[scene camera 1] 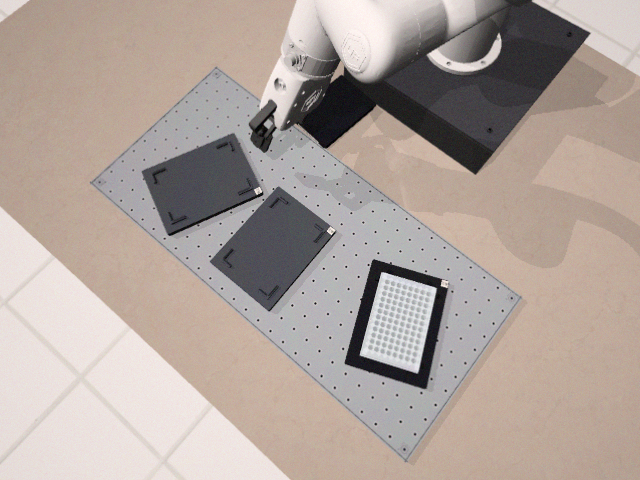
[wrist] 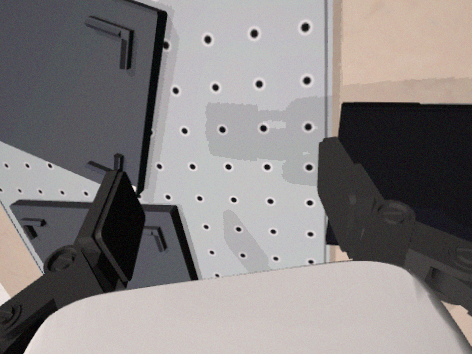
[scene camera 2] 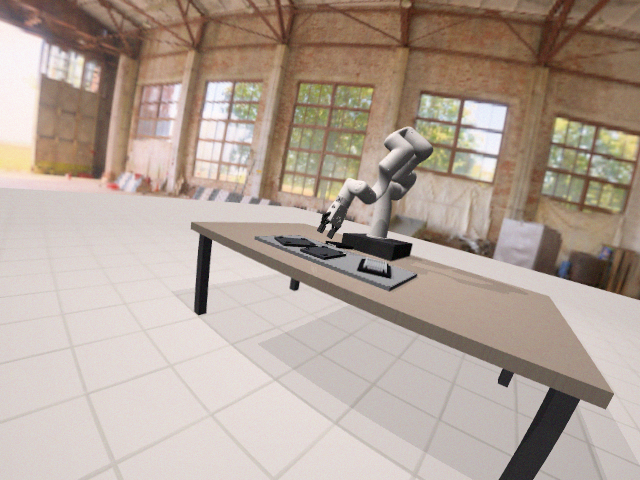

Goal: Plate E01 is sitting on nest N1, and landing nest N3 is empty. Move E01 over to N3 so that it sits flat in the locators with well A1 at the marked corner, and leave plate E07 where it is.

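A white well plate sits on the right-hand black nest; its name cannot be read. The middle nest and the left nest are empty, with corner locators. Each nest has a small white tag at one corner in scene camera 1; which nest is N3 cannot be read. My gripper is open and empty, tilted above the board beside the left nest, far from the plate. Plate E07 cannot be identified by a label.
A grey perforated board bears the nests. A flat black slab lies between the board and the robot's black base block. In the wrist view the slab is behind the right finger.
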